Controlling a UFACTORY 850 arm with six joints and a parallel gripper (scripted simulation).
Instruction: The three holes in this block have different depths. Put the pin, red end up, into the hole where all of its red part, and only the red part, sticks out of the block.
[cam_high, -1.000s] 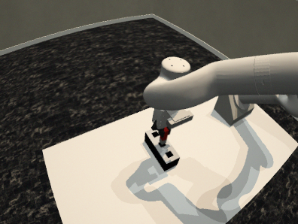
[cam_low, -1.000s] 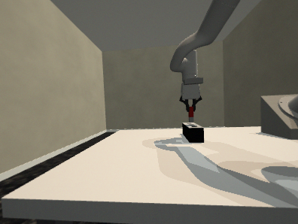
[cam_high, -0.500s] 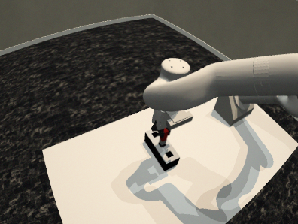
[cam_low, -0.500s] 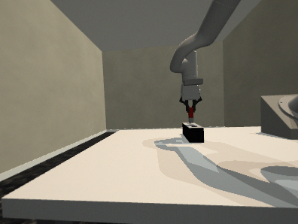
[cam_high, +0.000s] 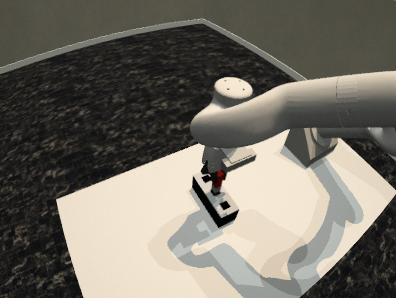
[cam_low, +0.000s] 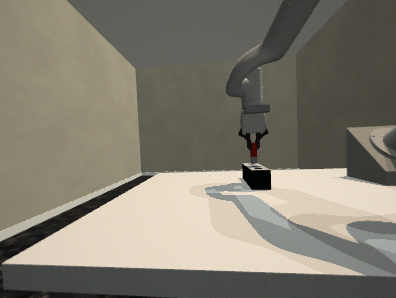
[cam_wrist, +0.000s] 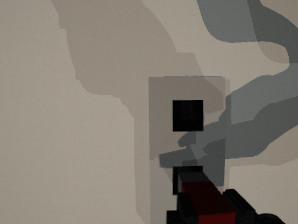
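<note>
The pin lies 10 mm below my hand. Round my hand: black block: 130 mm below.
</note>
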